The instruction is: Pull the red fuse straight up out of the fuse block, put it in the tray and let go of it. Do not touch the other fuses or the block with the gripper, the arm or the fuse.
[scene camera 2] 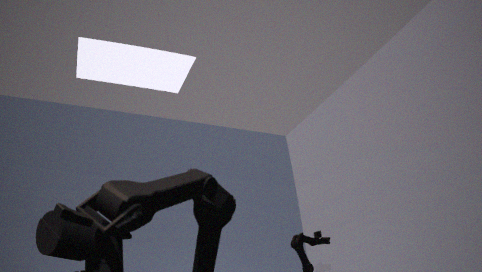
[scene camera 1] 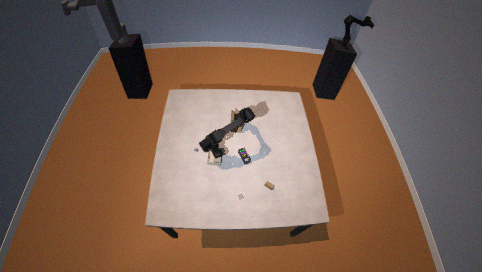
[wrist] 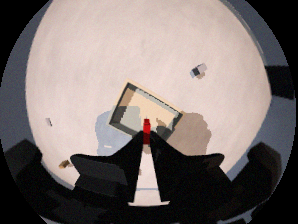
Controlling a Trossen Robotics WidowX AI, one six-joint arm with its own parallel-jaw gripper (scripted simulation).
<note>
My gripper (wrist: 146, 133) carries a red fuse.
</note>
